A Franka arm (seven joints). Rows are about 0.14 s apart.
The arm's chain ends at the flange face. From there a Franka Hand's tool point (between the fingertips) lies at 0.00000 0.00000 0.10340 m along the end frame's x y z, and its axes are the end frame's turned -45 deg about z.
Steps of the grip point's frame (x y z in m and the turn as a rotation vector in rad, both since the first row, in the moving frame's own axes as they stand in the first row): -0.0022, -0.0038, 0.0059, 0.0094, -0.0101, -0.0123; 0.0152, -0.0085, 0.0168, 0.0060, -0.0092, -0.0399; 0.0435, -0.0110, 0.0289, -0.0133, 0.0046, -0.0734; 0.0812, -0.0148, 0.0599, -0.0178, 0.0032, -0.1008; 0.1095, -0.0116, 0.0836, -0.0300, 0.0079, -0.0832; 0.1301, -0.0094, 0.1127, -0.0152, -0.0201, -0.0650; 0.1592, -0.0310, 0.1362, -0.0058, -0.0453, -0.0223; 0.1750, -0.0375, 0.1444, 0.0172, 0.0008, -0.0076
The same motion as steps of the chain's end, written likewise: -0.0028, -0.0012, 0.0059, -0.0005, -0.0138, -0.0123; 0.0058, -0.0170, 0.0168, -0.0023, -0.0107, -0.0399; 0.0217, -0.0391, 0.0289, -0.0062, 0.0127, -0.0734; 0.0454, -0.0689, 0.0599, -0.0103, 0.0148, -0.1008; 0.0664, -0.0871, 0.0836, -0.0156, 0.0268, -0.0832; 0.0856, -0.1012, 0.1127, -0.0250, -0.0035, -0.0650; 0.0935, -0.1383, 0.1363, -0.0361, -0.0279, -0.0223; 0.0984, -0.1489, 0.1444, 0.0127, -0.0116, -0.0076
